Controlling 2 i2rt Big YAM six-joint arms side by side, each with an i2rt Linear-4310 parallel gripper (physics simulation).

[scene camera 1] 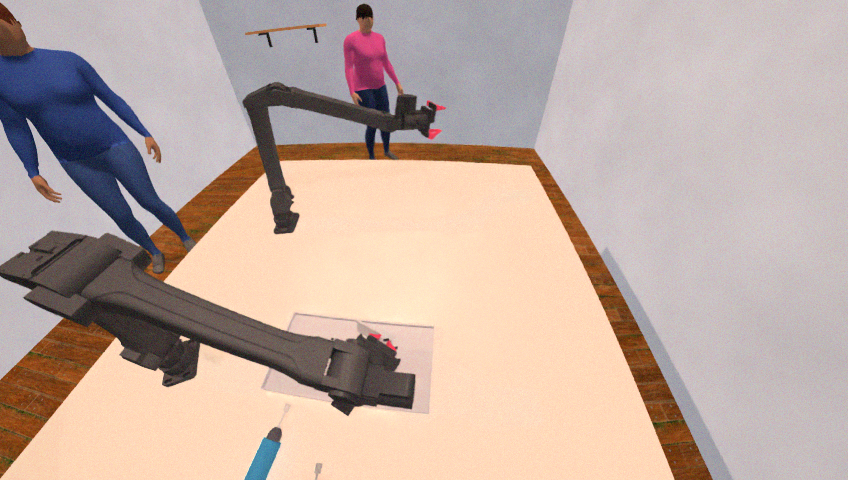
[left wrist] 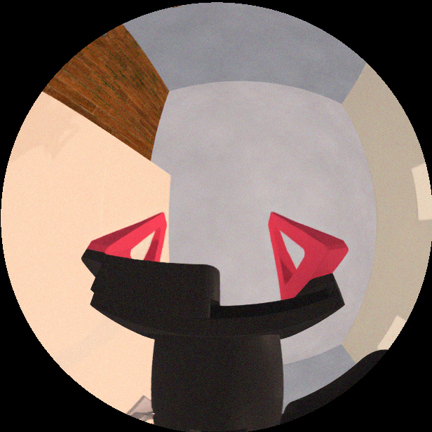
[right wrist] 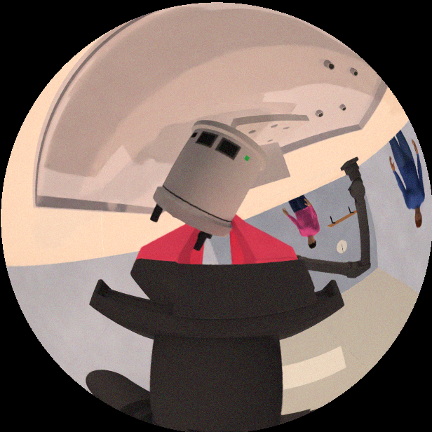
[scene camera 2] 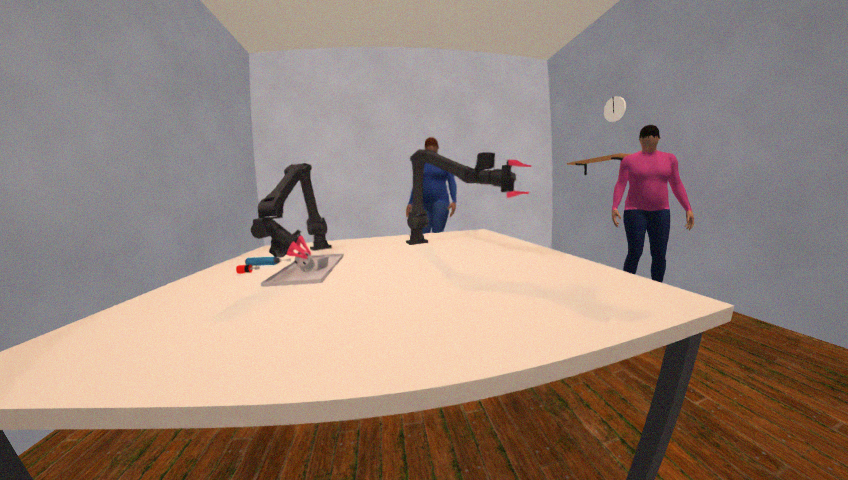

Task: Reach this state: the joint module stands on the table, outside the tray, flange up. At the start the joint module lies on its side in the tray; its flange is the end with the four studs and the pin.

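Frame: origin at the left arm's base, x ahead, y left, z up, level; centimetres.
Seen in the pictures: left gripper, between the fingertips: [scene camera 1: 443,119] [scene camera 2: 529,179]; right gripper, between the fingertips: [scene camera 1: 383,339] [scene camera 2: 308,256]; left arm's base, origin of its link: [scene camera 1: 287,224] [scene camera 2: 417,242]; right arm's base, origin of its link: [scene camera 1: 184,362] [scene camera 2: 321,248].
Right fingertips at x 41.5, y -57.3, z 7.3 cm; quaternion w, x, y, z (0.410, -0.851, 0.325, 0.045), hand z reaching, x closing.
Observation:
Offsets run from my right fingertips to a thing's top centre. "*": to the spot under its first point.
The joint module {dx -1.4, dy -2.2, dz +2.1 cm} [scene camera 2: 304,262] [right wrist: 212,175] is a light grey cylinder with dark windows and a green dot. My right gripper [scene camera 1: 383,340] [scene camera 2: 302,248] [right wrist: 216,218] is shut on it at its flange end, where black studs show. The module is tilted, flange end toward the gripper, low over the tray {dx -9.2, dy -1.5, dz -5.7 cm} [scene camera 1: 421,356] [scene camera 2: 292,282] [right wrist: 93,202]. Whether it touches the tray is unclear, and the arm hides it in scene camera 1. My left gripper [scene camera 1: 437,120] [scene camera 2: 518,178] [left wrist: 217,217] is open and empty, high above the table, far from the module.
A grey bracket [scene camera 2: 321,262] [right wrist: 272,167] stands in the tray, near the module. Small pegs [right wrist: 328,64] rise from the tray floor. A blue screwdriver {* dx -26.3, dy -22.7, dz -3.3 cm} [scene camera 1: 263,457] [scene camera 2: 260,261] and a red-handled tool {dx -15.9, dy -28.8, dz -3.9 cm} [scene camera 2: 243,268] lie beside the tray. Two people stand beyond the table.

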